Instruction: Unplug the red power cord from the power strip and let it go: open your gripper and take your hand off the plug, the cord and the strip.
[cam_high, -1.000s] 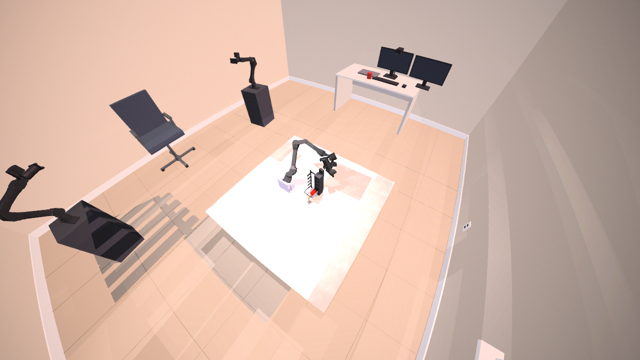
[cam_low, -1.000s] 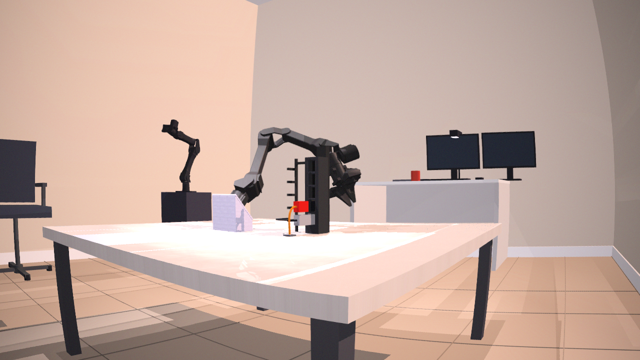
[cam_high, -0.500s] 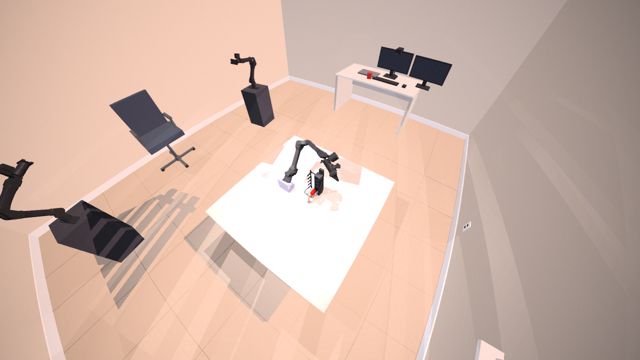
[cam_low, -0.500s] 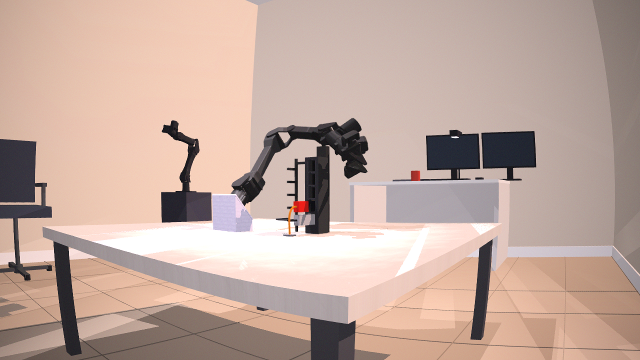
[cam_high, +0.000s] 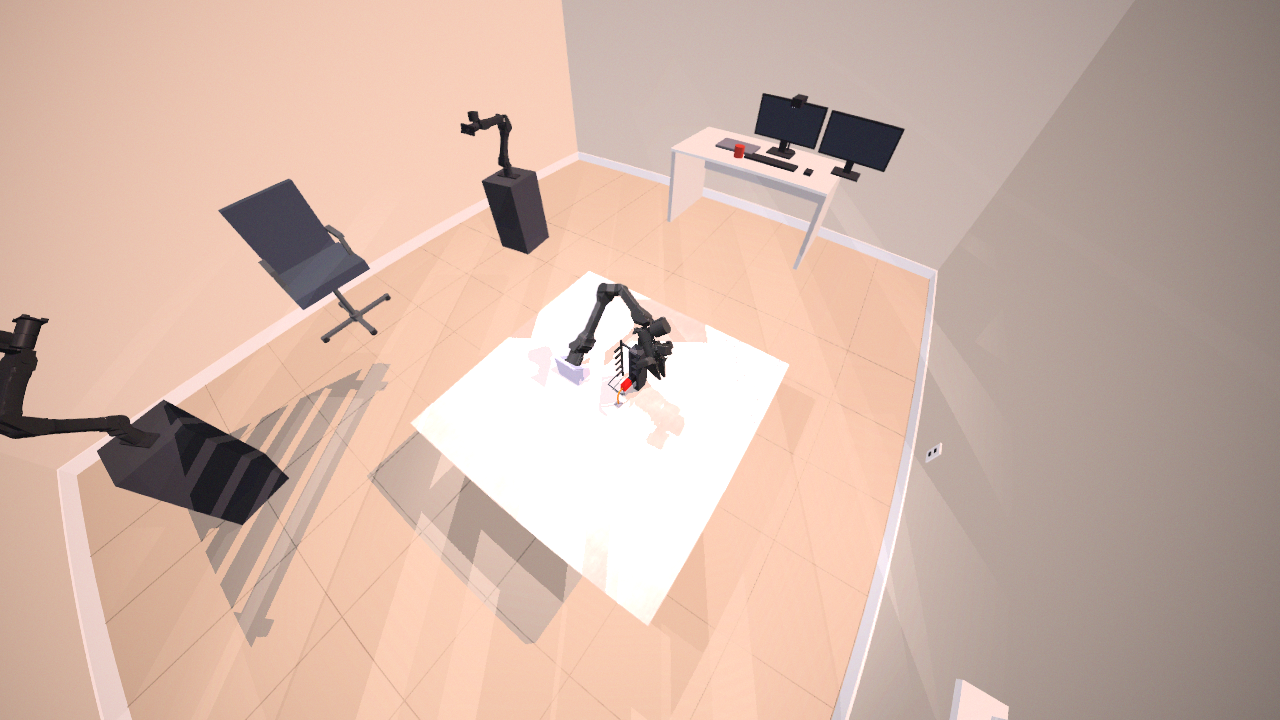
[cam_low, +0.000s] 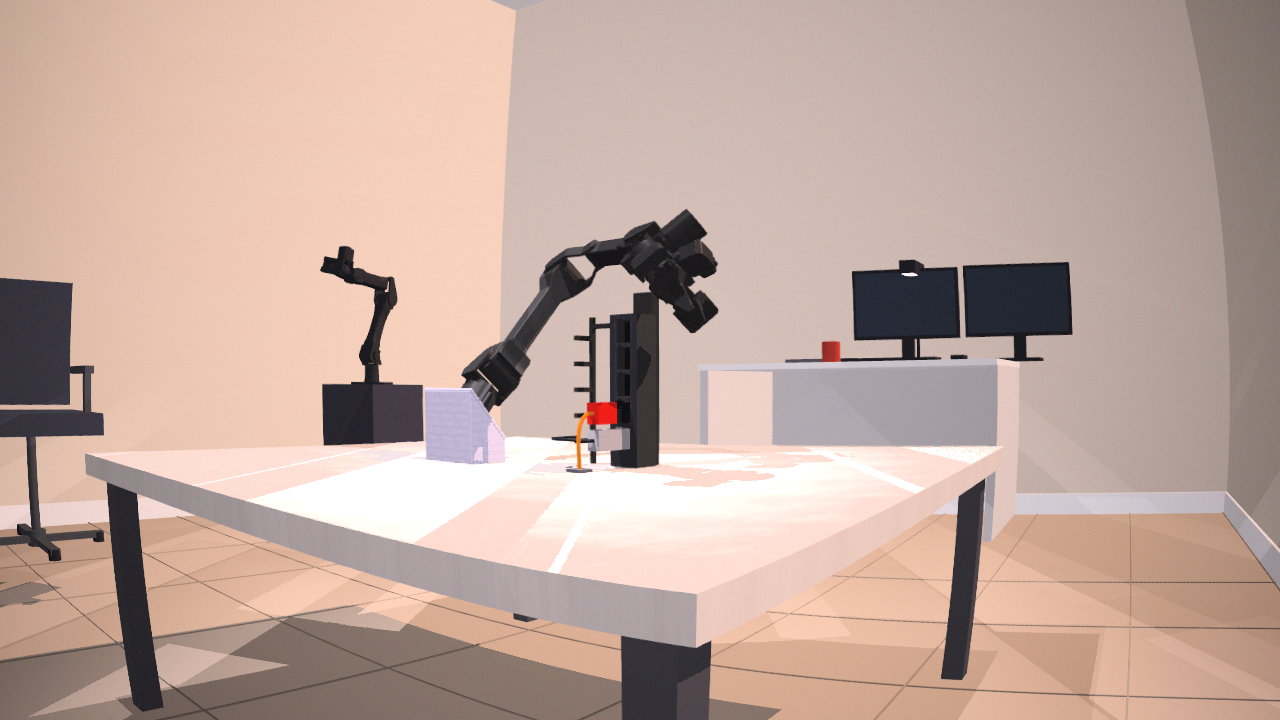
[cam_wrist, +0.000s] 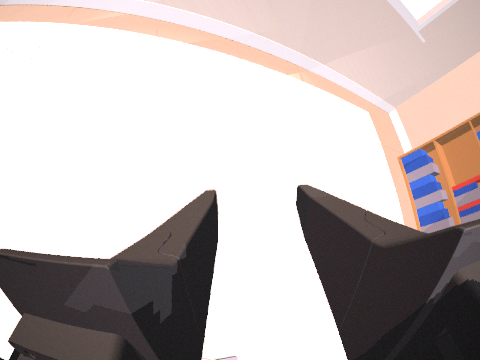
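My gripper tip is 16 cm past the red plug, 1 cm to the right of it and 14 cm above it.
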